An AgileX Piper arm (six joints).
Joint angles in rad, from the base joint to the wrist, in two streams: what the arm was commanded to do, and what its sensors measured. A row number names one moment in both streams.
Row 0, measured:
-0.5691, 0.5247, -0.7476, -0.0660, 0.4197, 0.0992
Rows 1 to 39, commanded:
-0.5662, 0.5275, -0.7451, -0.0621, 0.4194, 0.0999
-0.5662, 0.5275, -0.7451, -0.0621, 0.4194, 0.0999
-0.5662, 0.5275, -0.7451, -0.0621, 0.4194, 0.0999
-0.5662, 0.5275, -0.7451, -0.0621, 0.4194, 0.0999
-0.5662, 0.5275, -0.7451, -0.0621, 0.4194, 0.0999
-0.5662, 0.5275, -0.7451, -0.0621, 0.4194, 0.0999
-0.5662, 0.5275, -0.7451, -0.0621, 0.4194, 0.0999
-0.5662, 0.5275, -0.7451, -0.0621, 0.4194, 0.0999
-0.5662, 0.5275, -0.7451, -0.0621, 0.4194, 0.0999
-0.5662, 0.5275, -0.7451, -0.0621, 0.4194, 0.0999
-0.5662, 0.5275, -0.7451, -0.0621, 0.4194, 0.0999
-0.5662, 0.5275, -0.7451, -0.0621, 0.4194, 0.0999
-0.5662, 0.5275, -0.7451, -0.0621, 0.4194, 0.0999
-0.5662, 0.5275, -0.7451, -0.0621, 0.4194, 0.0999
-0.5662, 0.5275, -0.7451, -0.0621, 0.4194, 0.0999
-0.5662, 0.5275, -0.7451, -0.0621, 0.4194, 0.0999
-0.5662, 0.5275, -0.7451, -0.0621, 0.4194, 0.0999
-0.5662, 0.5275, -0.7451, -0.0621, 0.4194, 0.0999
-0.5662, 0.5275, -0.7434, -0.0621, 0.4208, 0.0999
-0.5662, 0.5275, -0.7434, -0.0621, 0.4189, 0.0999
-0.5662, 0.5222, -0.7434, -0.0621, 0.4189, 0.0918
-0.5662, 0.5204, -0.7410, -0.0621, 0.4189, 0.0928
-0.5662, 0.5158, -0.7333, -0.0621, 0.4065, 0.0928
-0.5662, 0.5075, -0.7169, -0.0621, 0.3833, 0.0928
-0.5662, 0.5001, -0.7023, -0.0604, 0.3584, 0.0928
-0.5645, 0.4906, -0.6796, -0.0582, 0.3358, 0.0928
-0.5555, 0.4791, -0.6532, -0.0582, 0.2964, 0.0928
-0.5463, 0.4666, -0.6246, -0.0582, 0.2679, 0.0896
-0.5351, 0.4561, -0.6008, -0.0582, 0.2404, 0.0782
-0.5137, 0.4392, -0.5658, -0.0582, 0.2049, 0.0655
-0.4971, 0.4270, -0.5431, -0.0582, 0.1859, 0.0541
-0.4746, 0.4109, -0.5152, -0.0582, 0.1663, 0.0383
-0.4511, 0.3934, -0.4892, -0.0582, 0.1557, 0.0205
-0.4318, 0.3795, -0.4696, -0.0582, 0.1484, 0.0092
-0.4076, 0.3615, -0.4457, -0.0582, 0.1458, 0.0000
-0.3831, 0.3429, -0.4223, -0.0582, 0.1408, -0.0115
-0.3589, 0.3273, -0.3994, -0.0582, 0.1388, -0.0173
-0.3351, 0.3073, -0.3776, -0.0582, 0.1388, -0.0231
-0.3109, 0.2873, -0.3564, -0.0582, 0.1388, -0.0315
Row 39, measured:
-0.3930, 0.3520, -0.4332, -0.0623, 0.1637, 0.0069
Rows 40 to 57, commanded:
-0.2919, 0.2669, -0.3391, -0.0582, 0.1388, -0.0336
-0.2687, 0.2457, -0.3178, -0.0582, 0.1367, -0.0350
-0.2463, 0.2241, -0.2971, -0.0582, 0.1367, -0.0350
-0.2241, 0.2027, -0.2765, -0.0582, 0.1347, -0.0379
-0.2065, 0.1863, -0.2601, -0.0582, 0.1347, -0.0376
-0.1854, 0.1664, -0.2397, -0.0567, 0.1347, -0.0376
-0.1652, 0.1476, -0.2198, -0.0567, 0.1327, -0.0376
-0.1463, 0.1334, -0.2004, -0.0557, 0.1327, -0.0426
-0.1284, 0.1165, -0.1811, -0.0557, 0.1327, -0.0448
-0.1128, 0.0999, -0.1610, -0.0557, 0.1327, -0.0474
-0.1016, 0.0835, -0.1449, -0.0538, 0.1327, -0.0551
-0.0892, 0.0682, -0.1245, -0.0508, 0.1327, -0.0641
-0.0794, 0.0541, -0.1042, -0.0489, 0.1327, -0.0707
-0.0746, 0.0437, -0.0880, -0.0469, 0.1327, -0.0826
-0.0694, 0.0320, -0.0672, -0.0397, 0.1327, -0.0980
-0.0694, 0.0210, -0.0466, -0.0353, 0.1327, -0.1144
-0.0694, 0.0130, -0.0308, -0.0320, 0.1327, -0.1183
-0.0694, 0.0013, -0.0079, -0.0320, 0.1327, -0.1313
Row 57, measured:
-0.0769, 0.0406, -0.0767, -0.0468, 0.1470, -0.0830
